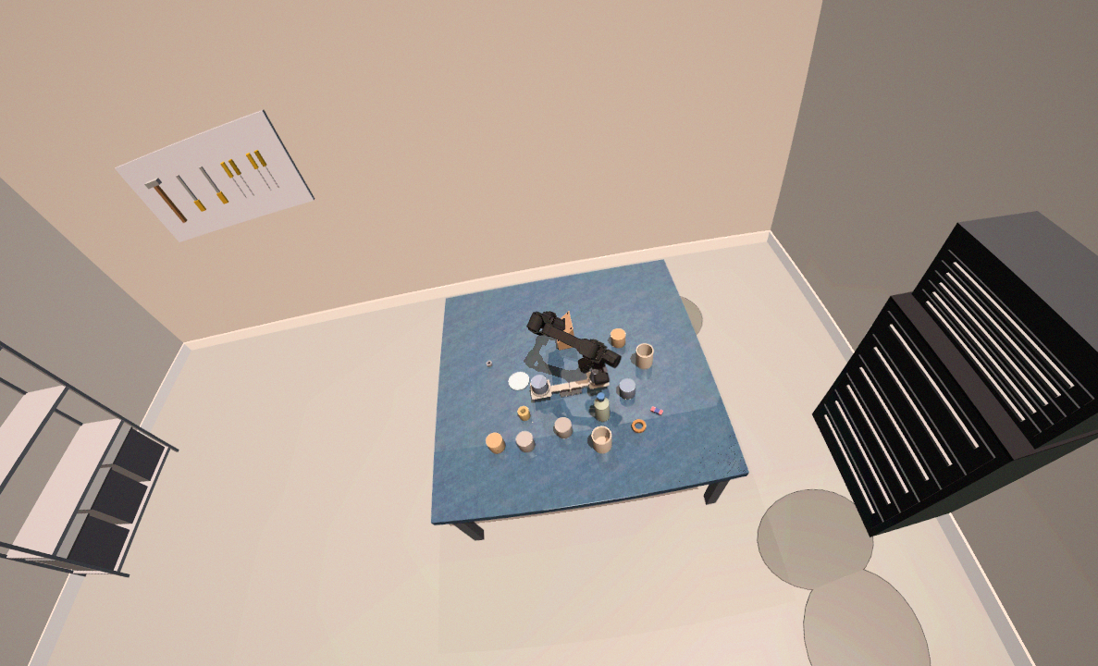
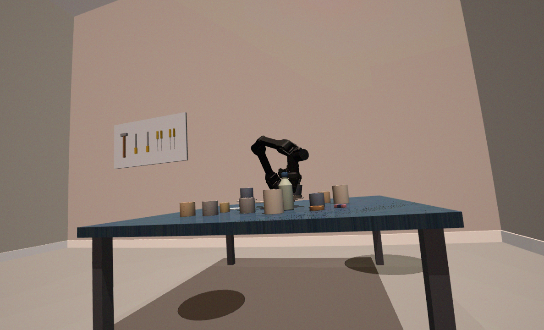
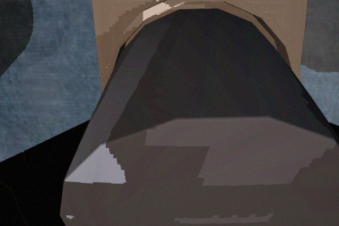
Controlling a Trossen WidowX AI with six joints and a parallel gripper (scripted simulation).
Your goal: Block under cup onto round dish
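Right now the block is 10 mm to the right of my gripper tip and 10 mm below it. The rest, counted from my gripper tip: white round dish (380 mm to the right, 70 mm below, 40 mm behind); pale bottle (160 mm ahead, 40 mm above, 10 mm to the left); pink eraser (240 mm to the left, 160 mm ahead, 70 mm below).
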